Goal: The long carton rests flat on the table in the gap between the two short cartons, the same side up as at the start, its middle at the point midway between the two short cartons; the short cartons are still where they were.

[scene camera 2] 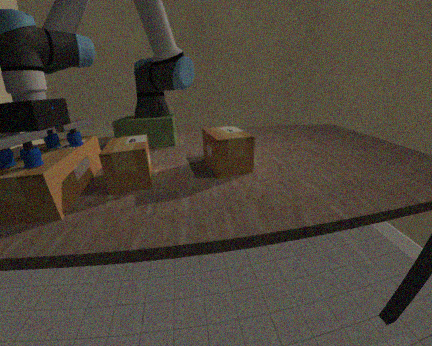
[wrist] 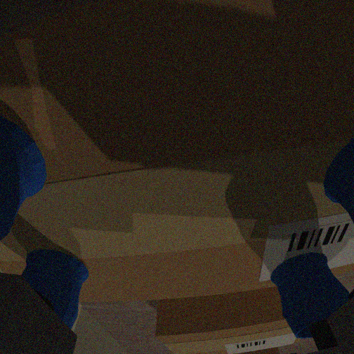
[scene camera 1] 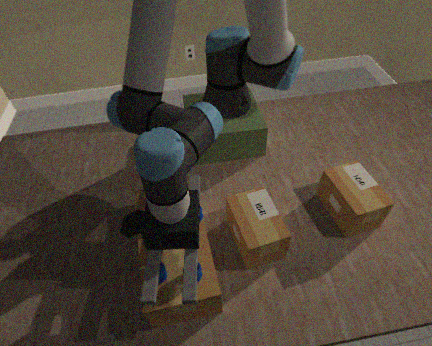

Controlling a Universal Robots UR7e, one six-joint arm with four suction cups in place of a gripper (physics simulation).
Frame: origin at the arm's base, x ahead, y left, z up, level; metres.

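Seen in the pictures: hand, its tool point: [scene camera 2: 45,155]; arm's base, origin of its link: [scene camera 2: 152,115] [scene camera 1: 226,104].
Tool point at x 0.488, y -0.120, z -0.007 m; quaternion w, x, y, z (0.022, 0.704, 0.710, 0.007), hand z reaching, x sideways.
Observation:
Pixels of each thing's middle, then the offset from my tool point to it. Level surfaces: height alone.
- long carton, middle of its body: [scene camera 1: 175,247] [scene camera 2: 53,170] 0.022 m back, 0.015 m right, 0.050 m down
- nearer short carton, middle of its body: [scene camera 1: 255,227] [scene camera 2: 129,161] 0.069 m back, 0.176 m left, 0.050 m down
- table, height of its surface: 0.100 m down
The long carton [scene camera 1: 210,282] [scene camera 2: 30,195] [wrist: 175,270] lies flat on the table, left of both short cartons; a barcode label shows on its top in the wrist view. The nearer short carton [scene camera 1: 255,232] [scene camera 2: 125,170] [wrist: 215,310] stands close beside it. The other short carton [scene camera 1: 355,205] [scene camera 2: 230,152] stands farther right, with a gap between the two. My gripper [scene camera 1: 180,245] [scene camera 2: 42,147] [wrist: 182,230] is open, its blue cups low over the long carton's top and holding nothing. One cup is hidden in scene camera 1; whether any cup touches is unclear.
The arm's green base block [scene camera 1: 240,142] [scene camera 2: 162,131] stands behind the cartons. The table [scene camera 1: 325,280] [scene camera 2: 320,200] has its dark front edge beyond the cartons. The arm's wrist and bracket cover part of the long carton in scene camera 1.

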